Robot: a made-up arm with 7 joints. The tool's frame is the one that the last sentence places.
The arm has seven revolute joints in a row. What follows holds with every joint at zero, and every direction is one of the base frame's. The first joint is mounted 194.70 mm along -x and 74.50 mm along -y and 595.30 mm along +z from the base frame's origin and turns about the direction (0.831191, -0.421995, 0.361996), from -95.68 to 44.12 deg. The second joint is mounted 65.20 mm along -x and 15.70 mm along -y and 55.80 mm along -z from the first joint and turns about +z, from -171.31 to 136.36 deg. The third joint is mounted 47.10 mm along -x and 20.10 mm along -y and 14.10 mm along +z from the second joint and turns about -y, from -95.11 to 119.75 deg. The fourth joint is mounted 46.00 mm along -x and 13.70 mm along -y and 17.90 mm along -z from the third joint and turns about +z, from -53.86 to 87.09 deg. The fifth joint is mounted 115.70 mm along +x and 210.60 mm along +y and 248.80 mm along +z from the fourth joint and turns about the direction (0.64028, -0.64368, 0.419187), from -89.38 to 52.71 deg. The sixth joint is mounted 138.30 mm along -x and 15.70 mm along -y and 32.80 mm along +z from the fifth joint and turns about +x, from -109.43 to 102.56 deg. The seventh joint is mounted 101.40 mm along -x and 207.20 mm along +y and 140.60 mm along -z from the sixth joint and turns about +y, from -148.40 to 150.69 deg. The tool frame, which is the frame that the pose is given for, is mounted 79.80 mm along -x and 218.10 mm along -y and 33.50 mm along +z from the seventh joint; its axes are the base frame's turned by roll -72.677, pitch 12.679 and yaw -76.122 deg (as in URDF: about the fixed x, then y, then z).
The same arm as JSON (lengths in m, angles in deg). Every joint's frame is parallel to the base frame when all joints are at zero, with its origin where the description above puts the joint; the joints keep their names.
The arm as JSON. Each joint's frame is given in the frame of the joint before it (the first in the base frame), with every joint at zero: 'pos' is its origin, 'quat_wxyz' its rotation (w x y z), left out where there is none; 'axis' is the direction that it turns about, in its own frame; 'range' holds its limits. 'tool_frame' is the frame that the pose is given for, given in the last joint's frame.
{
  "length_unit": "m",
  "angle_unit": "deg",
  "joints": [
    {
      "joint": "joint 1",
      "pos": [
        -0.1947,
        -0.0745,
        0.5953
      ],
      "axis": [
        0.831191,
        -0.421995,
        0.361996
      ],
      "range": [
        -95.68,
        44.12
      ]
    },
    {
      "joint": "joint 2",
      "pos": [
        -0.0652,
        -0.0157,
        -0.0558
      ],
      "axis": [
        0.0,
        0.0,
        1.0
      ],
      "range": [
        -171.31,
        136.36
      ]
    },
    {
      "joint": "joint 3",
      "pos": [
        -0.0471,
        -0.0201,
        0.0141
      ],
      "axis": [
        0.0,
        -1.0,
        0.0
      ],
      "range": [
        -95.11,
        119.75
      ]
    },
    {
      "joint": "joint 4",
      "pos": [
        -0.046,
        -0.0137,
        -0.0179
      ],
      "axis": [
        0.0,
        0.0,
        1.0
      ],
      "range": [
        -53.86,
        87.09
      ]
    },
    {
      "joint": "joint 5",
      "pos": [
        0.1157,
        0.2106,
        0.2488
      ],
      "axis": [
        0.64028,
        -0.64368,
        0.419187
      ],
      "range": [
        -89.38,
        52.71
      ]
    },
    {
      "joint": "joint 6",
      "pos": [
        -0.1383,
        -0.0157,
        0.0328
      ],
      "axis": [
        1.0,
        0.0,
        0.0
      ],
      "range": [
        -109.43,
        102.56
      ]
    },
    {
      "joint": "joint 7",
      "pos": [
        -0.1014,
        0.2072,
        -0.1406
      ],
      "axis": [
        0.0,
        1.0,
        0.0
      ],
      "range": [
        -148.4,
        150.69
      ]
    }
  ],
  "tool_frame": {
    "pos": [
      -0.0798,
      -0.2181,
      0.0335
    ],
    "quat_wxyz": [
      0.670697,
      -0.408862,
      0.433108,
      -0.442056
    ]
  }
}

